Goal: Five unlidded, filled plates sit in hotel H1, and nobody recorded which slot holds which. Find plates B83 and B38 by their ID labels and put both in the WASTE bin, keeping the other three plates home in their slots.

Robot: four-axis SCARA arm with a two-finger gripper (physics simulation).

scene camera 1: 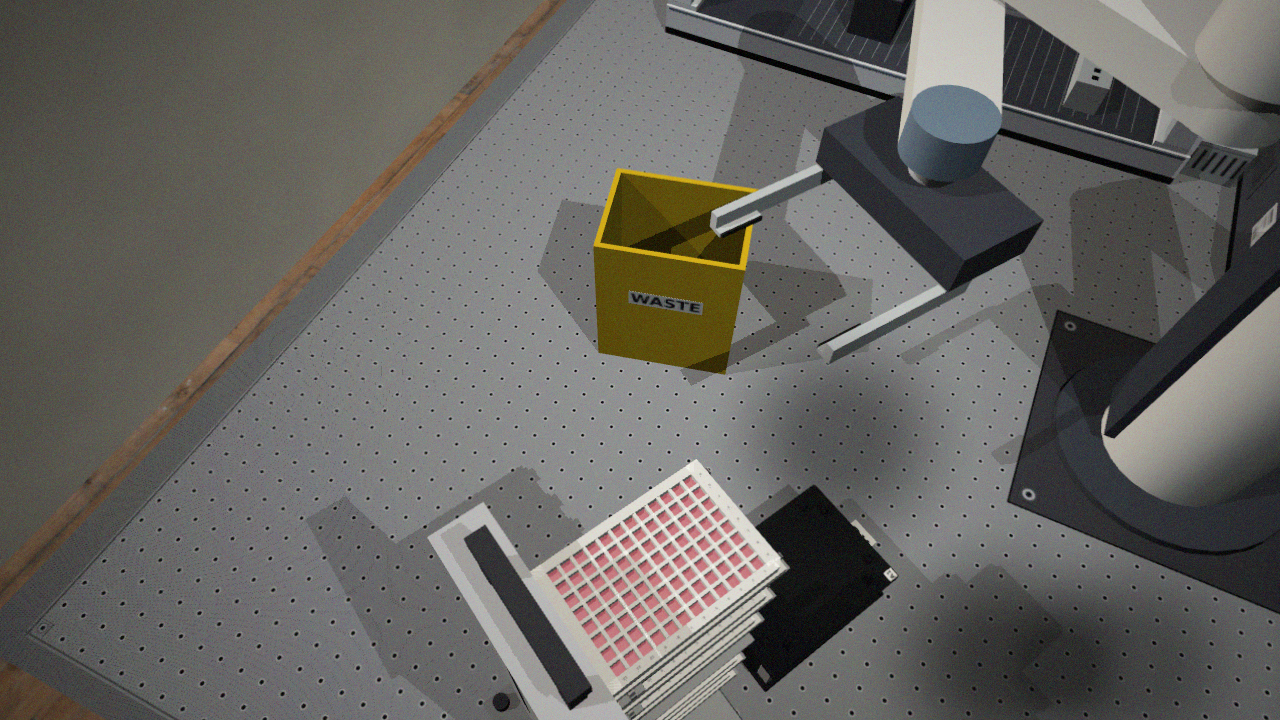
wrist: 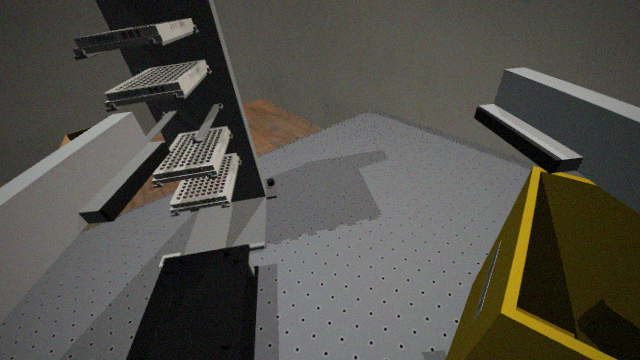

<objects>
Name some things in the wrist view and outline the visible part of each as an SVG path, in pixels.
My gripper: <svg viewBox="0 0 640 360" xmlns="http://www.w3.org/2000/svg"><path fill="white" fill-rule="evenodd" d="M132 112L112 114L0 188L0 323L88 224L114 221L171 152L164 141L148 142ZM504 69L494 104L479 105L474 118L549 174L577 171L640 214L640 108L525 67Z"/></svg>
A plate B83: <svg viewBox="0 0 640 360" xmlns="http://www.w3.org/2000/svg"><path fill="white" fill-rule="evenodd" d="M196 26L193 25L192 19L188 18L74 38L73 40L78 48L72 50L76 56L80 56L79 49L83 49L86 54L150 44L149 38L152 37L156 43L164 42L194 31L193 27Z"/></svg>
A plate B38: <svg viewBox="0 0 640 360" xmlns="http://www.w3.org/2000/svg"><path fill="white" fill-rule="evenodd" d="M239 156L236 153L225 154L218 178L208 179L208 176L181 180L170 202L172 206L170 212L175 213L174 211L183 212L219 206L221 203L230 204Z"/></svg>
</objects>
